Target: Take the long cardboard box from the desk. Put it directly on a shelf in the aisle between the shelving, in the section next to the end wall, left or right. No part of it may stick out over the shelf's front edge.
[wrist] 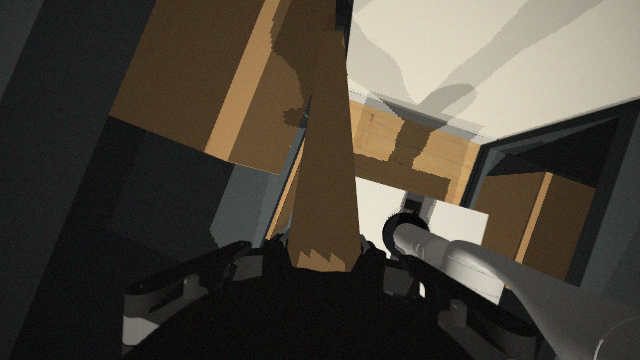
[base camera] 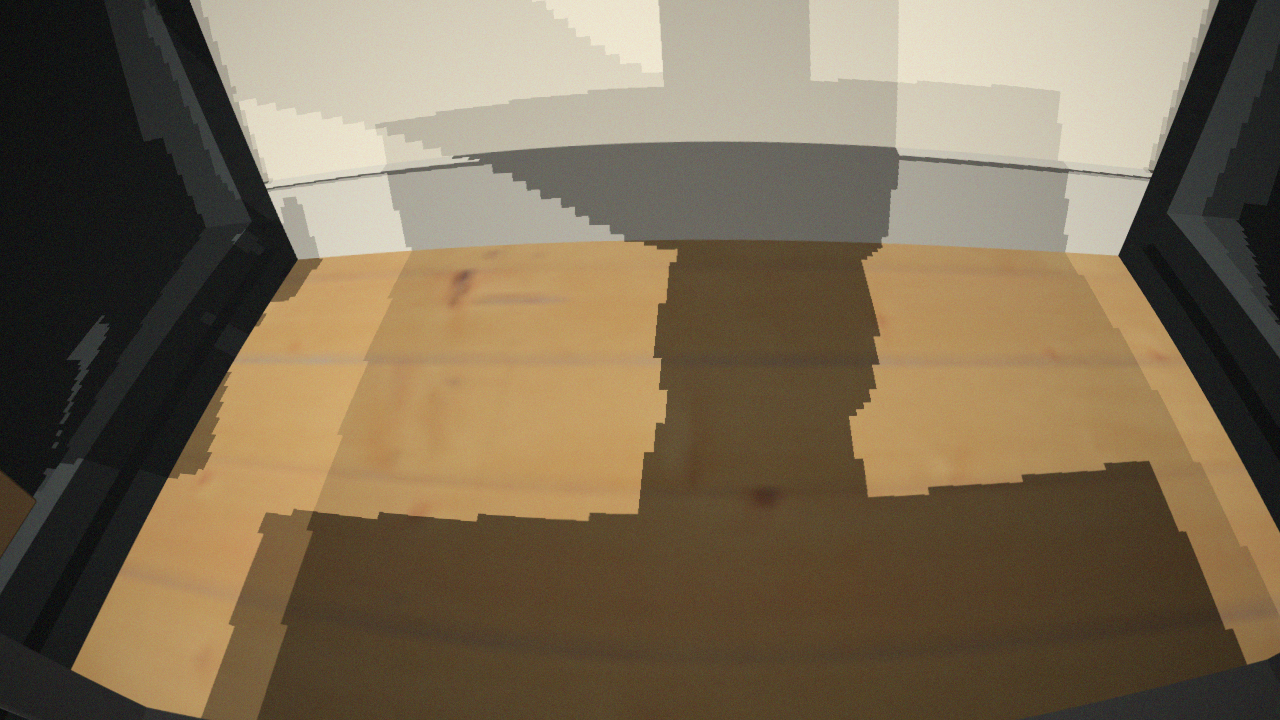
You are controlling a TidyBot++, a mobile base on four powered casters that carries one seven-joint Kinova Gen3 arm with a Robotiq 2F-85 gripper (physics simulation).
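Note:
The long cardboard box is held in my gripper. The gripper is shut on its near end, and the box reaches away up the wrist view. Its far end shows in front of a larger brown box on the left shelving; I cannot tell whether they touch. The right shelving stands across the aisle. The end wall closes the aisle. The long box and the gripper do not show in the base view.
A large brown box fills part of the left shelving, close to the held box. Brown boxes stand on the right shelving. The wooden floor lies between both sides. My white base and arm show below.

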